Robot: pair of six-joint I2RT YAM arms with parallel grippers.
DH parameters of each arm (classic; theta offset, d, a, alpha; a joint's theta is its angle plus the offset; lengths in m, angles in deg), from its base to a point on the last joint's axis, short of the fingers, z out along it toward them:
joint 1: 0 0.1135 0.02 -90
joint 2: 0 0 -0.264 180
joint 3: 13.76 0 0.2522 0
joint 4: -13.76 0 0.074 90
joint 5: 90 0 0 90
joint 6: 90 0.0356 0 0
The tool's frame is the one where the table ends.
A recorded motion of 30 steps. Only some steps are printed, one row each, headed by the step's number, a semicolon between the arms.
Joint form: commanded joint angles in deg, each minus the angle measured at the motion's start. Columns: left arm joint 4, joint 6, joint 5, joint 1, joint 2, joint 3; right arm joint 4, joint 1, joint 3, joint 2, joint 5, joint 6.
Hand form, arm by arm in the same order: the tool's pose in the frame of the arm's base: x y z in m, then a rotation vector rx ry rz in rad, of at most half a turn. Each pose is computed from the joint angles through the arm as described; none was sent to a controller.
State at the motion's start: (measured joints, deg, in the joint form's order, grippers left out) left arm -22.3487 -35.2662 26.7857 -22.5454 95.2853 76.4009; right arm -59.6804 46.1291 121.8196 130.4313 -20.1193 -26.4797
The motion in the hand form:
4: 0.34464 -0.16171 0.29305 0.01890 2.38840 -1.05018; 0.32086 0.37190 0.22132 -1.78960 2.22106 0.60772
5: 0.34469 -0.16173 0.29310 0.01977 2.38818 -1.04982; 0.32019 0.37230 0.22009 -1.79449 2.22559 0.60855
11: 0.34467 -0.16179 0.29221 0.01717 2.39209 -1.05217; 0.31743 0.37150 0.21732 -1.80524 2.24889 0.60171
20: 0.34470 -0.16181 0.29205 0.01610 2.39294 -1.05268; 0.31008 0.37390 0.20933 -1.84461 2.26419 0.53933
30: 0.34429 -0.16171 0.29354 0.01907 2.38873 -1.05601; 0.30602 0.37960 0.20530 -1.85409 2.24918 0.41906
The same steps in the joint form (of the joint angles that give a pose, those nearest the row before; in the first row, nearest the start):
4: 0.78 0.29 0.55 -0.13 0.52 1.89; -4.87 1.57 5.51 5.00 -1.23 -0.24
5: 0.77 0.33 0.55 -0.13 0.53 1.91; -5.11 1.66 5.53 5.15 -1.27 -0.26
11: 0.74 0.20 0.65 -0.13 0.59 1.83; -5.95 1.85 4.96 5.09 -1.01 -0.11
20: 0.73 0.16 0.67 -0.13 0.61 1.82; -6.22 2.85 3.35 5.03 1.41 -0.59
30: 0.73 0.17 0.79 -0.13 0.44 1.90; -4.93 4.00 2.79 5.16 6.32 -0.64

